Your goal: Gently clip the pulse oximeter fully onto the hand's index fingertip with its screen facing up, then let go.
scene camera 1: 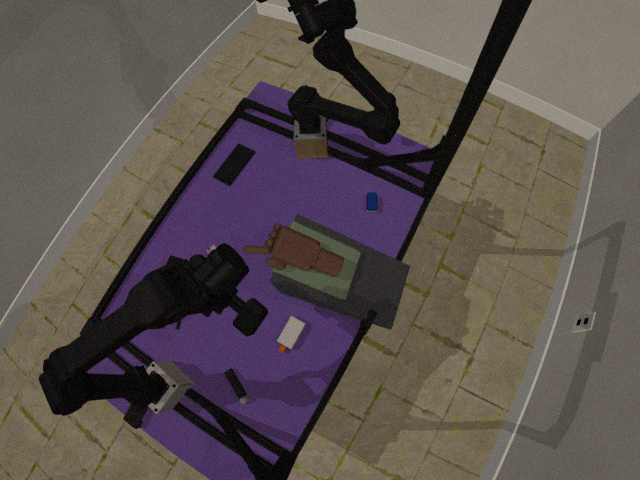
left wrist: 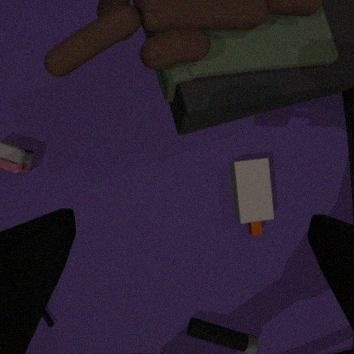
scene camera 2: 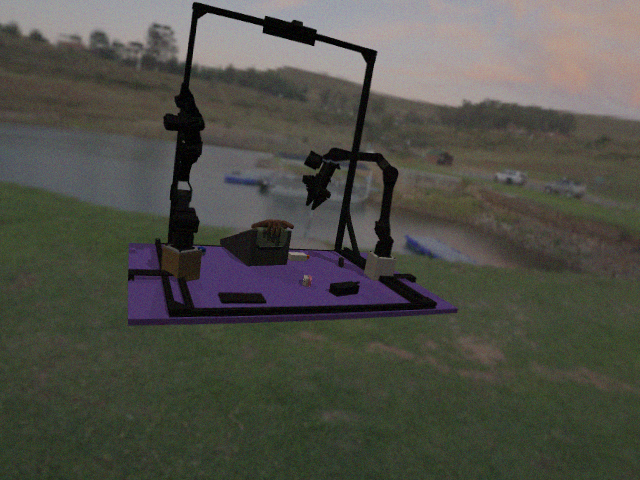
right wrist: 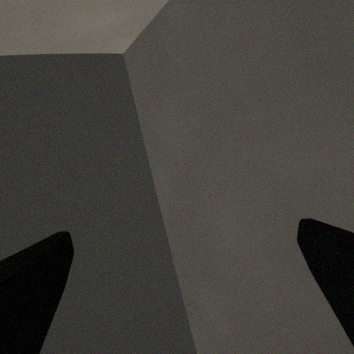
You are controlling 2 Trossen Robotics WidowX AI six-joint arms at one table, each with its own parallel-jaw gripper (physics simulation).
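Places are measured from the left arm's base along level axes (x right, y back, z down), in centimetres.
Pixels of known places: left gripper, fingertip midpoint: (scene camera 1: pixel 241 292) (left wrist: pixel 194 223) (scene camera 2: pixel 309 207); right gripper, fingertip midpoint: (scene camera 2: pixel 186 90) (right wrist: pixel 186 236); left arm's base, origin of the base link: (scene camera 1: pixel 154 387) (scene camera 2: pixel 382 255); right arm's base, origin of the base link: (scene camera 1: pixel 310 125) (scene camera 2: pixel 182 247).
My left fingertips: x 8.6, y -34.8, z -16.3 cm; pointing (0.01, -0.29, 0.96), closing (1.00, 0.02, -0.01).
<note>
Ahead of a thing's pixels: the offset from my left fingertips to its middle. "*": to the spot under its first point.
The pulse oximeter @[dx -22.6, dy -3.2, dz +25.2 cm] (scene camera 1: pixel 211 249) (scene camera 2: pixel 306 280) (left wrist: pixel 16 158), a small white and pink clip, lies on the purple table apart from the hand; the left arm partly covers it in scene camera 1, and the left wrist view cuts it off at its left edge. The brown hand (scene camera 1: pixel 297 248) (scene camera 2: pixel 272 225) (left wrist: pixel 200 14) rests on a green pad on a dark wedge, its index finger (scene camera 1: pixel 254 249) (left wrist: pixel 90 44) sticking out past the pad. My left gripper (scene camera 2: pixel 317 202) (left wrist: pixel 194 223) is open and empty, high above the table. My right gripper (right wrist: pixel 186 236) is open and empty, raised away from the table and facing grey walls.
A white box with an orange tab @[dx +10.1, dy +1.9, dz +25.4 cm] (scene camera 1: pixel 292 331) (scene camera 2: pixel 298 256) (left wrist: pixel 254 190) and a black cylinder @[dx +6.8, dy +22.1, dz +25.4 cm] (scene camera 1: pixel 235 382) (left wrist: pixel 218 334) lie near the wedge @[* dx +21.6, dy -24.1, dz +21.3 cm] (scene camera 1: pixel 379 281). A blue item @[dx +6.2, dy -44.3, dz +25.1 cm] (scene camera 1: pixel 371 201), a flat black slab @[dx -39.8, dy -30.8, dz +26.4 cm] (scene camera 1: pixel 234 164) (scene camera 2: pixel 241 297) and a black box @[dx -29.7, dy +9.9, dz +25.0 cm] (scene camera 2: pixel 344 289) are also on the table.
</note>
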